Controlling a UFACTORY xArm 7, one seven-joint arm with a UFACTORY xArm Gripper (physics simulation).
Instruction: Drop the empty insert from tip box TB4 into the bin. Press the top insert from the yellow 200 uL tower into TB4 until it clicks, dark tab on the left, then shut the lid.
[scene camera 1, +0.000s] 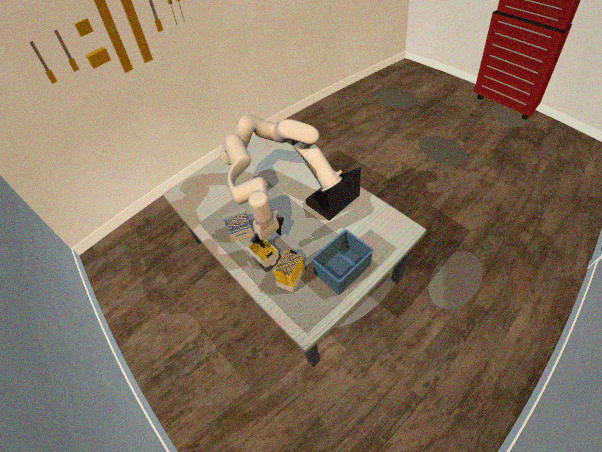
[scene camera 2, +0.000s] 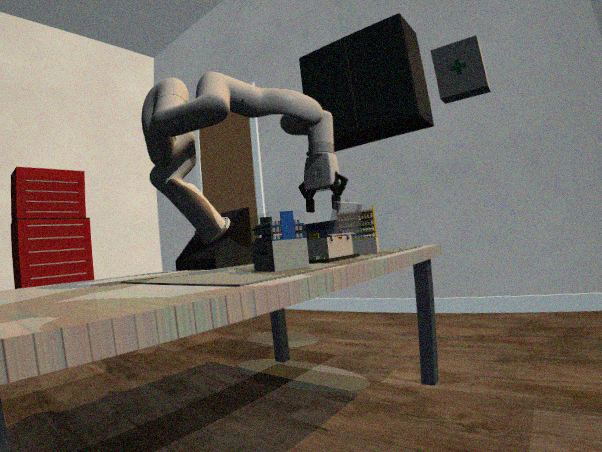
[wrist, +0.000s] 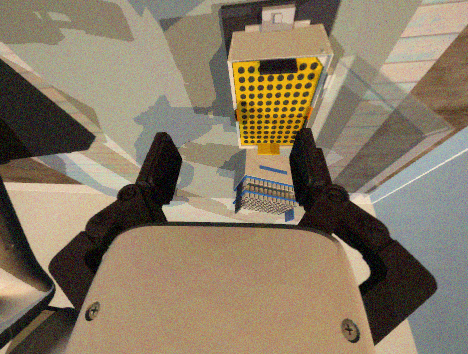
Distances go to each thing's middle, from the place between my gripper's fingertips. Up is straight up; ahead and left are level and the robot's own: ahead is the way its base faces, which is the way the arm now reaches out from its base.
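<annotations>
Clear lid (scene camera 2: 345, 217): 5 cm to the right of my hand, 9 cm ahead of it, 3 cm below it. Yellow insert (wrist: 273, 96): 3 cm ahead of my hand, 5 cm to the right of it, 7 cm below it. Blue-trimmed tip tower (scene camera 2: 279, 242): 1 cm ahead of my hand, 24 cm to the right of it, 8 cm below it. Going by their middles, farthest from my hand of the things named here: the tower.
</annotations>
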